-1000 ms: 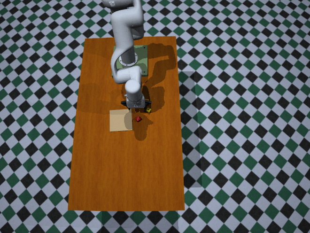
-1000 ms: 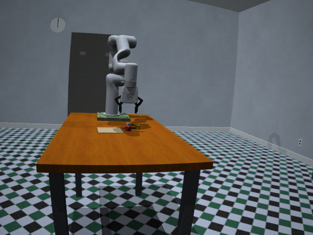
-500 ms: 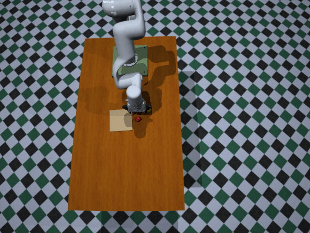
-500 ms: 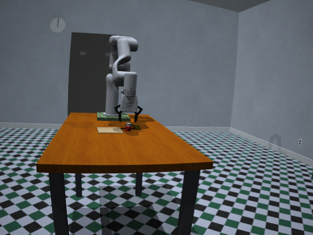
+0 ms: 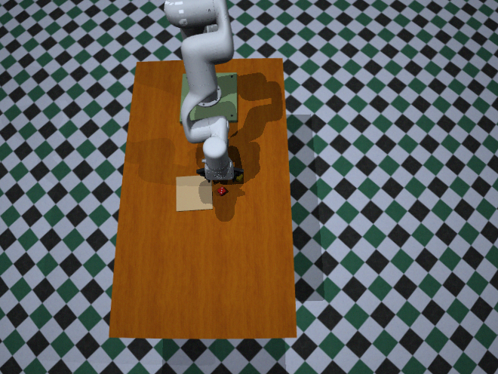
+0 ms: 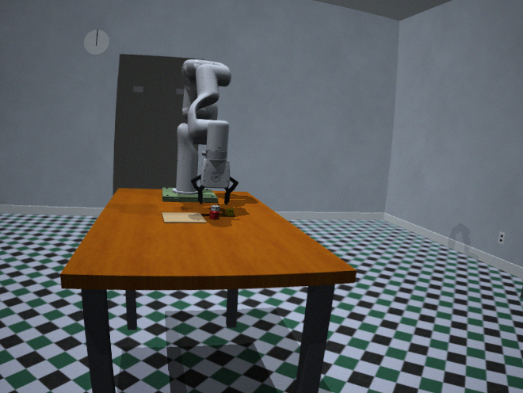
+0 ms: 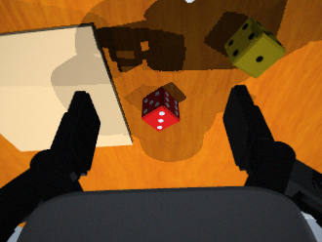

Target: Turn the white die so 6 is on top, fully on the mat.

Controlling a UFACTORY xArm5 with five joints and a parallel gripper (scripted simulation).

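Right now the red die is 4 cm below my hand, 4 cm ahead of it and 1 cm to the left of it. The rest, counted from my hand: yellow die 6 cm to the left, 4 cm below, 3 cm behind; then tan mat 10 cm to the right, 6 cm ahead, 5 cm below; then white die 7 cm behind, 4 cm below, 1 cm to the left.
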